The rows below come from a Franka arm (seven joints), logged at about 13 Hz.
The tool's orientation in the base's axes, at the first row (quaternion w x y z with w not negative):
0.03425 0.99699 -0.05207 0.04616
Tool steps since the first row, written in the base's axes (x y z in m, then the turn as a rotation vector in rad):
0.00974 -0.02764 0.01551 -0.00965 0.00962 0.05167
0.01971 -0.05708 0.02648 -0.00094 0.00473 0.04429
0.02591 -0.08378 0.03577 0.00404 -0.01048 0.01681
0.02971 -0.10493 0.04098 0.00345 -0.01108 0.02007
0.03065 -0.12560 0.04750 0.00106 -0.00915 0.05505
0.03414 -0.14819 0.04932 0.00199 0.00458 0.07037
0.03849 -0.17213 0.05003 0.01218 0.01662 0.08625
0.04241 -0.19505 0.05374 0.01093 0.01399 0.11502
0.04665 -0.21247 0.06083 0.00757 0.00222 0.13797
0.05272 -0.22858 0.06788 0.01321 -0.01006 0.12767
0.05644 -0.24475 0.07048 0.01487 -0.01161 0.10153
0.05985 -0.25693 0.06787 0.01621 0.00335 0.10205
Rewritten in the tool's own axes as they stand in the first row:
0.01391 0.02737 -0.01253 -0.00558 -0.00523 -0.05289
0.02780 0.05621 -0.02039 0.00283 -0.00178 -0.04443
0.03751 0.08263 -0.02712 0.00666 0.01103 -0.01558
0.04390 0.10354 -0.03041 0.00645 0.01190 -0.01882
0.04754 0.12436 -0.03529 0.00723 0.01246 -0.05392
0.05344 0.14652 -0.03514 0.00824 -0.00029 -0.07006
0.06023 0.16985 -0.03371 0.01864 -0.01232 -0.08582
0.06677 0.19241 -0.03537 0.02041 -0.00775 -0.11432
0.07340 0.20969 -0.04077 0.02046 0.00575 -0.13655
0.08171 0.22547 -0.04606 0.02630 0.01667 -0.12492
0.08727 0.24128 -0.04713 0.02560 0.01637 -0.09869
0.09162 0.25284 -0.04334 0.02547 0.00142 -0.10019

